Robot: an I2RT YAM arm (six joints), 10 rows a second.
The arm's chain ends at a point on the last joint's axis. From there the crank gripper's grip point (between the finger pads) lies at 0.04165 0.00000 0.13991 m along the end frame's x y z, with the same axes.
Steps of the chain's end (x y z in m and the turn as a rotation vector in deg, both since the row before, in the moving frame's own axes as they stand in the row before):
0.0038 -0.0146 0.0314 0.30 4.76 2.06
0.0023 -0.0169 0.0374 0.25 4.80 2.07
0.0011 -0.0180 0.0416 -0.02 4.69 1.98
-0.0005 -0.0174 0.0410 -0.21 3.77 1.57
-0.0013 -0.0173 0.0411 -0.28 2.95 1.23
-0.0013 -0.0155 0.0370 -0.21 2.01 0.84
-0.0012 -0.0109 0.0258 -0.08 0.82 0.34
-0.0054 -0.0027 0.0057 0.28 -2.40 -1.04
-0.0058 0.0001 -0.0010 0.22 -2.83 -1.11
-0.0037 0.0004 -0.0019 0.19 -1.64 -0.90
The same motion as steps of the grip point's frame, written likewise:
0.0153 -0.0136 0.0275 0.30 4.76 2.06
0.0138 -0.0158 0.0334 0.25 4.80 2.07
0.0124 -0.0163 0.0377 -0.02 4.69 1.98
0.0086 -0.0156 0.0380 -0.21 3.77 1.57
0.0058 -0.0157 0.0388 -0.28 2.95 1.23
0.0036 -0.0143 0.0355 -0.21 2.01 0.84
0.0008 -0.0105 0.0252 -0.08 0.82 0.34
-0.0113 -0.0041 0.0073 0.28 -2.40 -1.04
-0.0128 -0.0012 0.0009 0.22 -2.83 -1.11
-0.0077 -0.0007 -0.0008 0.19 -1.64 -0.90

